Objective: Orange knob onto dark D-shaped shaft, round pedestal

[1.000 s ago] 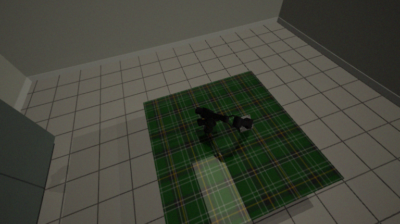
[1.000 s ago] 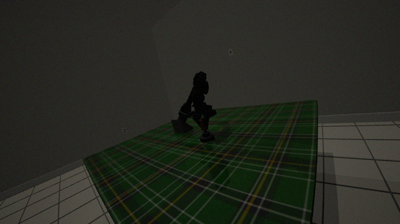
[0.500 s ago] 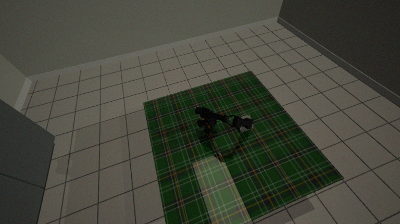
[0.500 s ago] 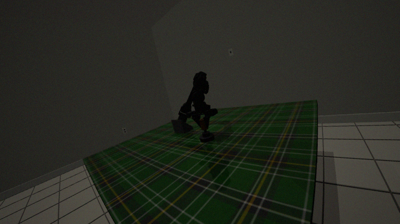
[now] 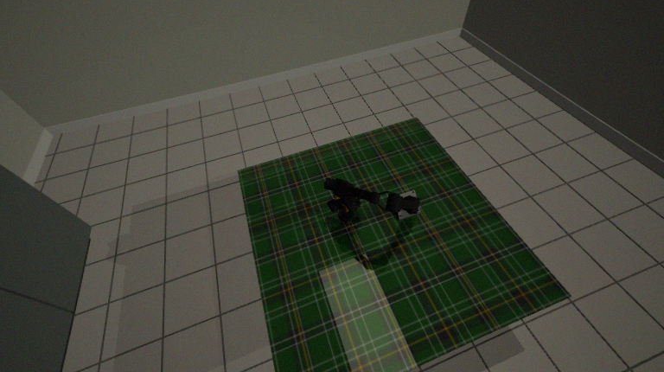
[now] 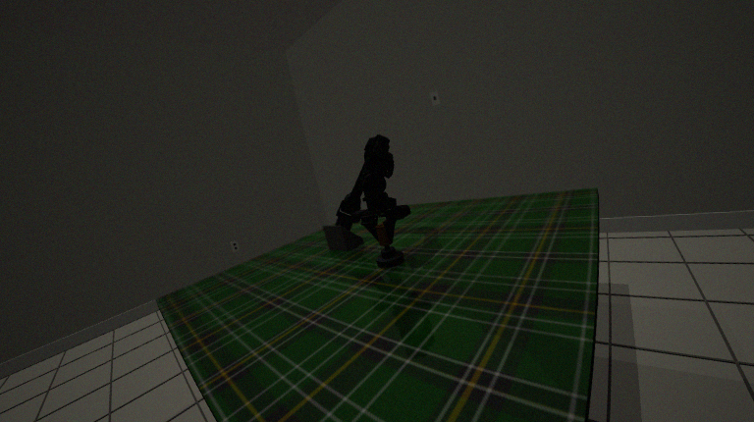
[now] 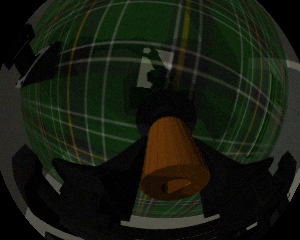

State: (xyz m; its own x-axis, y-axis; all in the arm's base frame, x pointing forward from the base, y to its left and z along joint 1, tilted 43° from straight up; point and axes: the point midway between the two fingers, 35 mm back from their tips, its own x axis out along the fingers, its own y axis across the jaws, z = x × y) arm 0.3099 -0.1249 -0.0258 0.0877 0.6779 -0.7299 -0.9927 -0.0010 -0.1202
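Right now the orange knob is 2 cm above my gripper tip. The rest, counted from my gripper tip: D-shaped shaft (4 cm below).
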